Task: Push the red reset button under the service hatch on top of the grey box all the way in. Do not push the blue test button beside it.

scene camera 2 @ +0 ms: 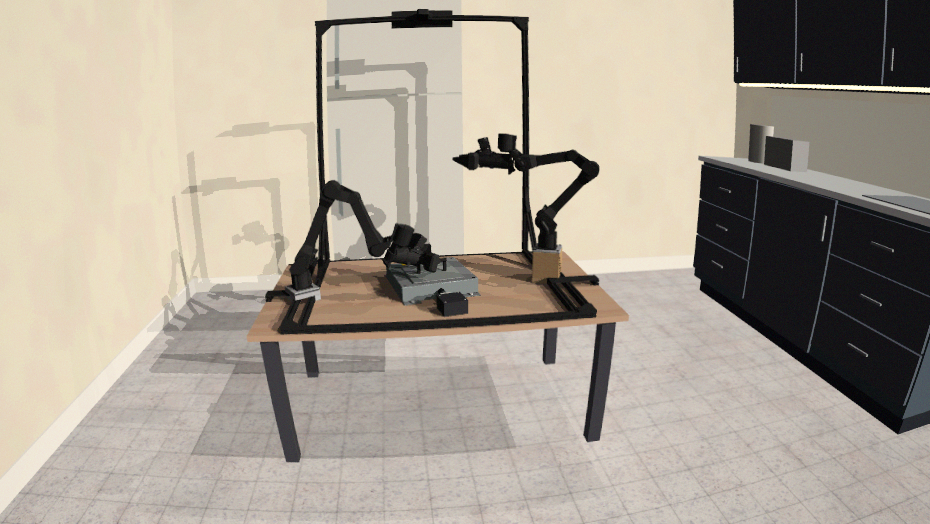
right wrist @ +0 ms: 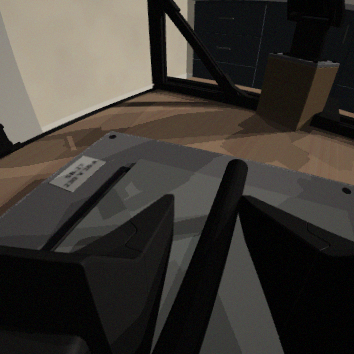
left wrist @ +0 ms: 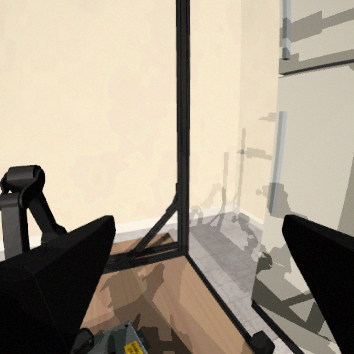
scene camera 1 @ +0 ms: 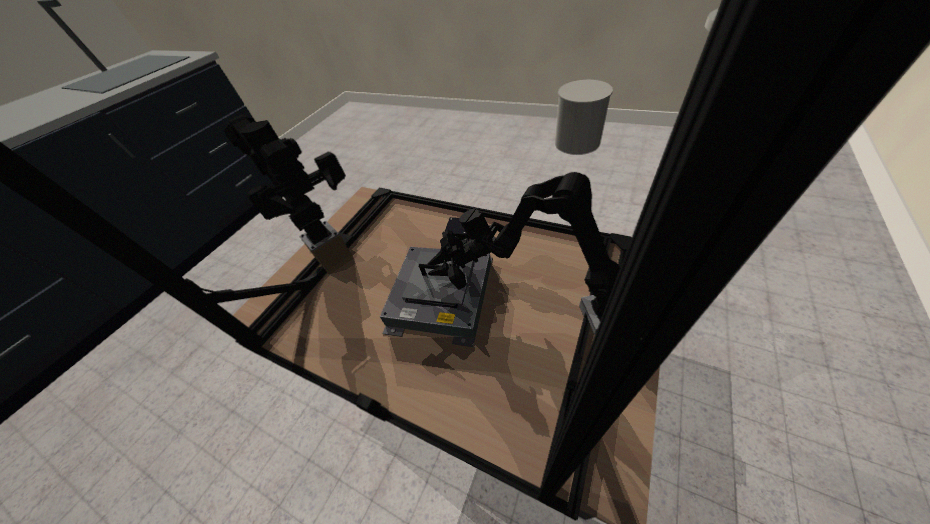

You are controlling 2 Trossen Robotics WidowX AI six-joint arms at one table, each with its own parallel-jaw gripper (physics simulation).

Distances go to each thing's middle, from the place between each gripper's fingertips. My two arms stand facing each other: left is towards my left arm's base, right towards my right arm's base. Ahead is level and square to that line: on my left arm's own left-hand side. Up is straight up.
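Scene:
For the service hatch (scene camera 1: 421,286), my right hand is 2 cm to the left of it, 1 cm short of it and 2 cm above it. There's a grey box (scene camera 1: 462,322) as well, and from my right hand it's 3 cm to the right, 4 cm ahead and 7 cm below.
Measured from my left hand, the service hatch is 120 mm to the right, 150 mm ahead and 370 mm below, and the grey box is 130 mm to the right, 180 mm ahead and 420 mm below.

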